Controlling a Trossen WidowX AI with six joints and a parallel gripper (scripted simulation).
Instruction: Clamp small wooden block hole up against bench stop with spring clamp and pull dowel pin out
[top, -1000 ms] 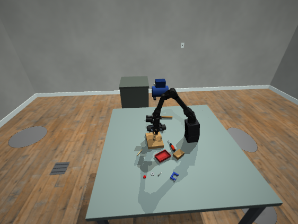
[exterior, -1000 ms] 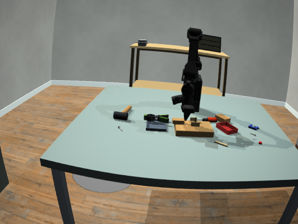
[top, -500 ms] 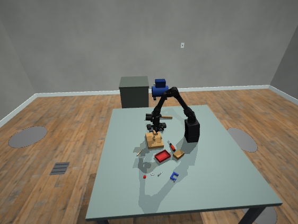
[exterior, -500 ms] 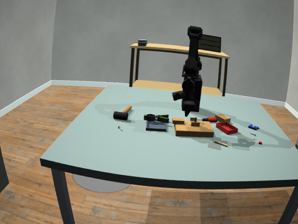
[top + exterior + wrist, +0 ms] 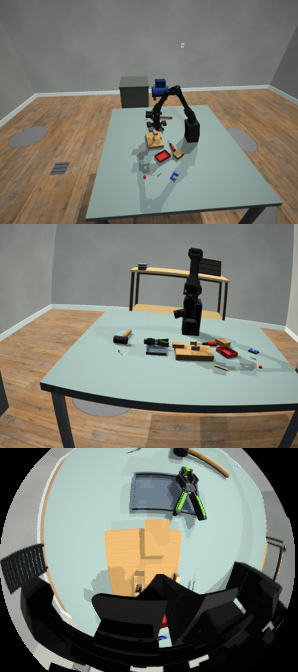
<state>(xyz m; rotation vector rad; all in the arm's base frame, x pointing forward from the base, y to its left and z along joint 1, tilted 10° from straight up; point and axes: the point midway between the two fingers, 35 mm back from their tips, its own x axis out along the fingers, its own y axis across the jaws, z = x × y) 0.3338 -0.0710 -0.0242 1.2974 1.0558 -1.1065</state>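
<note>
The dowel pin is 30 mm ahead of my hand, 50 mm to the left of it and 80 mm below it. The rest, counted from my hand: red tray 10 mm behind, 250 mm to the left, 130 mm below; then wooden board 30 mm ahead, 40 mm to the left, 120 mm below; then dark tray 30 mm behind, 150 mm to the right, 130 mm below.
</note>
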